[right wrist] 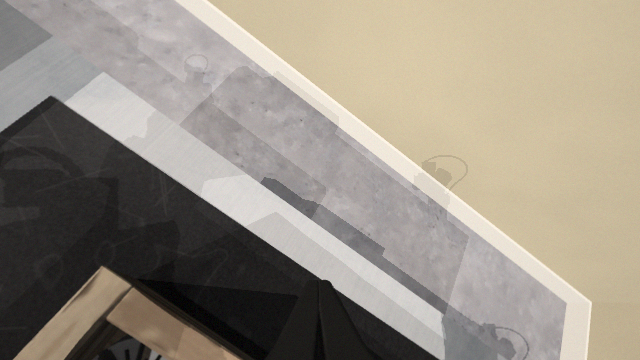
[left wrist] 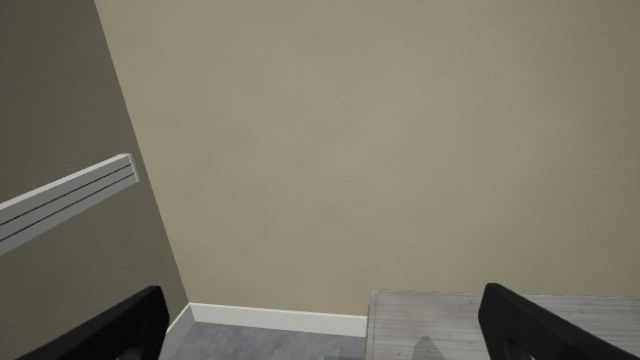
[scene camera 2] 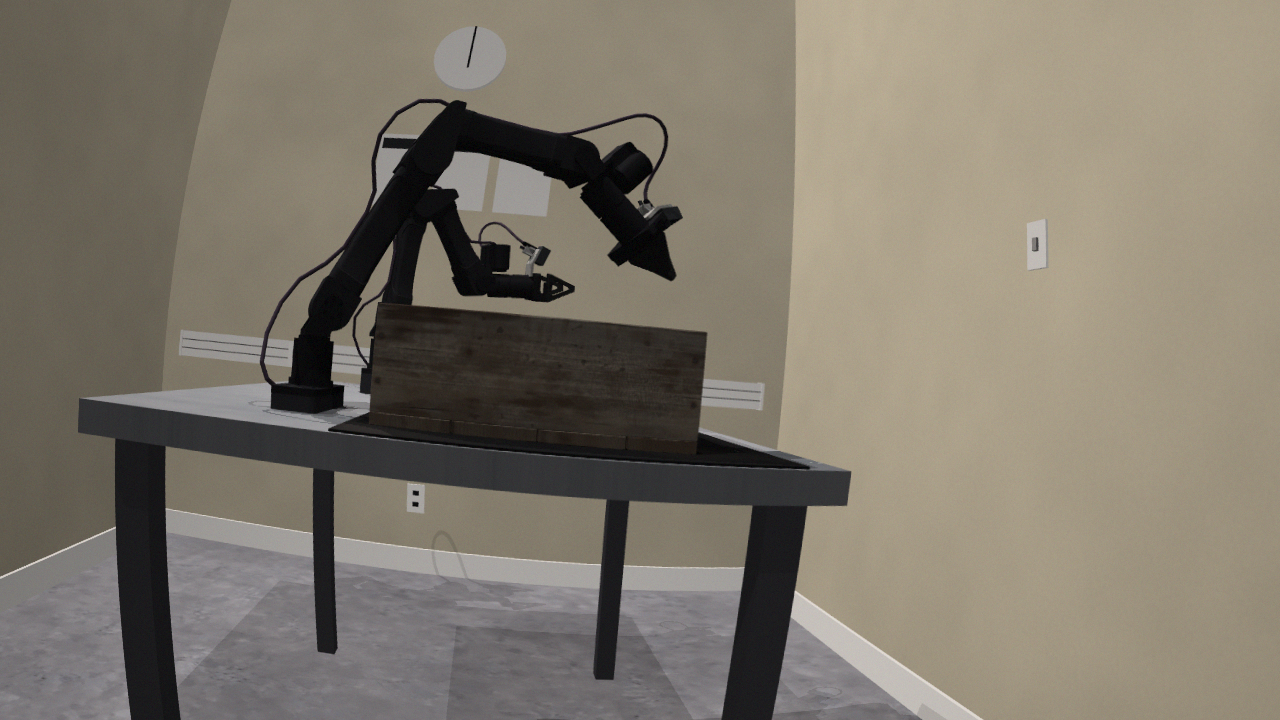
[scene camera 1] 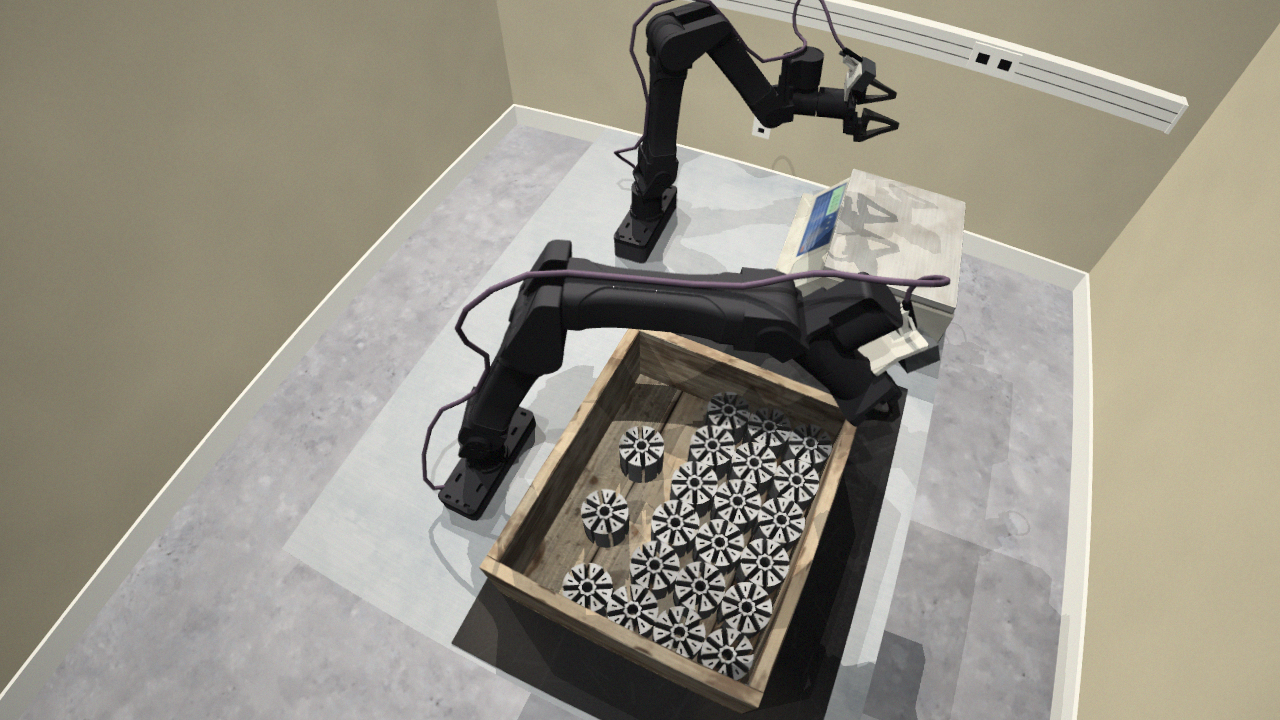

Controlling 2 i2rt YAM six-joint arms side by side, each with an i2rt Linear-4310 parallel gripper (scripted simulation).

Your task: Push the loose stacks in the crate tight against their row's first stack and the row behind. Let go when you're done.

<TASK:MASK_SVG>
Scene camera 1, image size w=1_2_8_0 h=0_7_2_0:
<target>my left gripper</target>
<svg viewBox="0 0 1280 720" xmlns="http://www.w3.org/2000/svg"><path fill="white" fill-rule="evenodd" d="M849 51L845 57L842 57L842 62L850 68L846 74L844 89L820 87L816 117L843 119L843 133L853 135L854 142L862 142L877 135L897 130L899 122L870 109L863 108L861 118L858 117L858 112L855 112L856 105L895 99L897 92L877 79L874 79L870 85L888 94L866 95L867 89L860 92L852 86L862 75L861 58ZM866 130L871 120L890 125Z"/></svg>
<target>stack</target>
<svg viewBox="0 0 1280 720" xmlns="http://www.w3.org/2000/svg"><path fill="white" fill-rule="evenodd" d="M628 429L626 436L623 434L620 439L620 466L623 474L627 477L629 472L629 480L641 483L641 470L645 469L646 483L654 480L657 477L657 473L658 475L661 473L664 441L659 432L655 434L655 429L648 426L642 426L642 438L638 439L638 426Z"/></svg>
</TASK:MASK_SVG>
